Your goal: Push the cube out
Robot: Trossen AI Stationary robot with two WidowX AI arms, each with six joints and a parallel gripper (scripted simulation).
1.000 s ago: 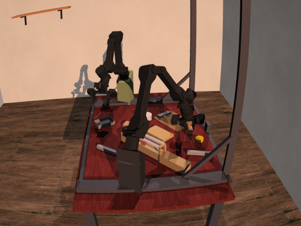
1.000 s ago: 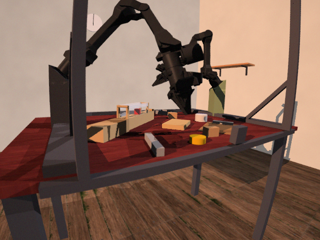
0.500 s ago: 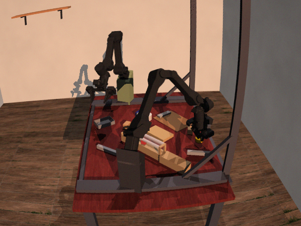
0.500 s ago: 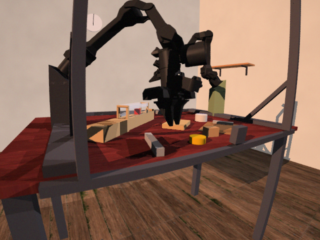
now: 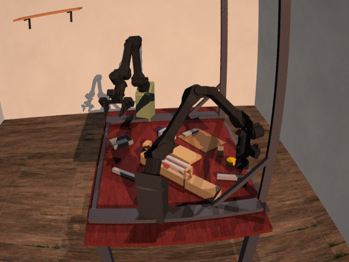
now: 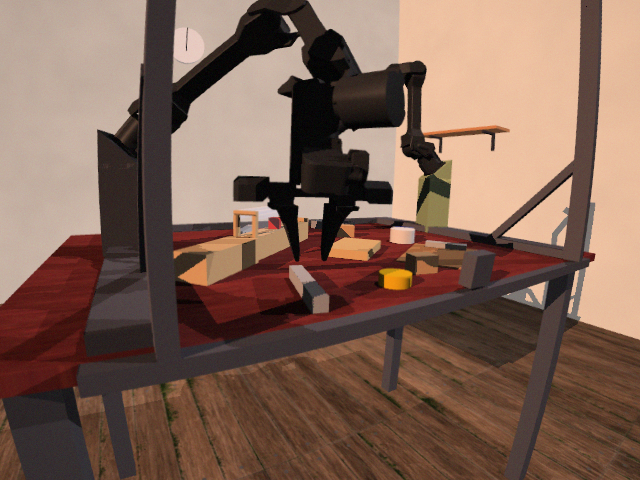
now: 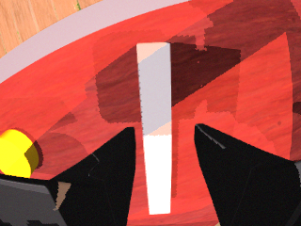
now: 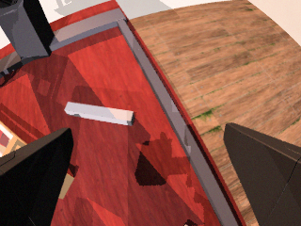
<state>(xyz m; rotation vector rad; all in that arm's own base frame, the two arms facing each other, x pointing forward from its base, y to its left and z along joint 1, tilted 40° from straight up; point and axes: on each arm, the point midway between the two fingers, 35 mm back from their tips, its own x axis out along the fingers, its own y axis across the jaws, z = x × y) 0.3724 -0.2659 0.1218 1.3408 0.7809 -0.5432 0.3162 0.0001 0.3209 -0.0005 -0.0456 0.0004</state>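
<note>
Now: the yellow disc 150 mm to the right of my left hand and 80 mm below it. Round my left hand: grey tray 560 mm ahead, 420 mm to the right, 80 mm below; then flat tan block 230 mm ahead, 250 mm to the right, 80 mm below; then channel 310 mm ahead, 80 mm to the right, 30 mm below.
</note>
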